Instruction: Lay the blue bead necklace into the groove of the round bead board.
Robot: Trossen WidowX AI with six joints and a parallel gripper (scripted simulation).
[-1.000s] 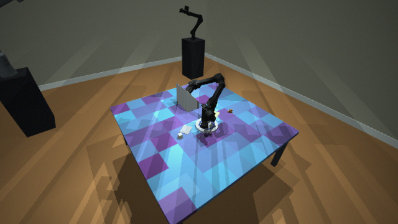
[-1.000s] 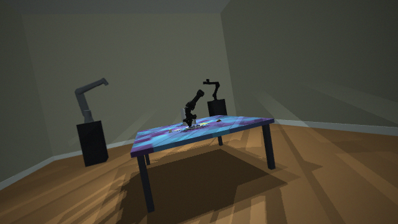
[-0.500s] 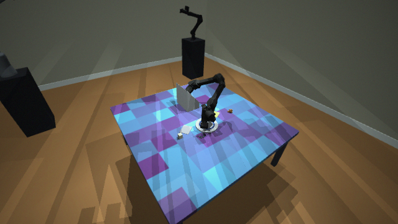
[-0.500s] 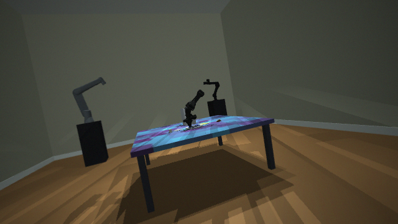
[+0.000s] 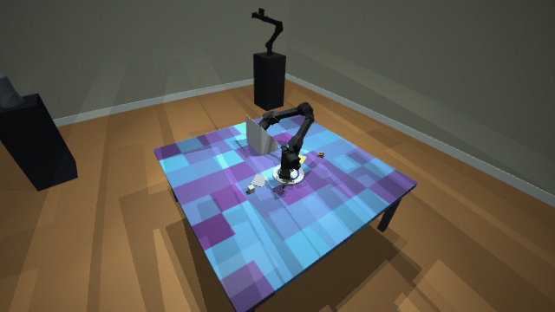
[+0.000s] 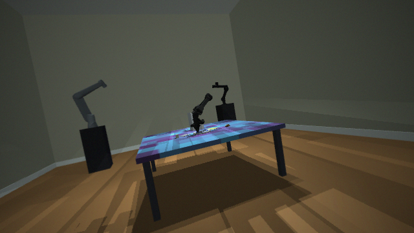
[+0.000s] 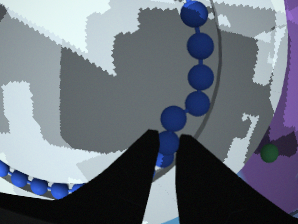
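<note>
Now: gripper tip 3 cm past the round white bead board, 5 cm to the right of it and 1 cm above it. From my gripper tip the other things lie so: cream cube: 4 cm behind, 22 cm to the right; yellow patch: 12 cm behind, 22 cm to the left, 1 cm below; flat grey square: 9 cm behind, 13 cm to the right, 1 cm below.
</note>
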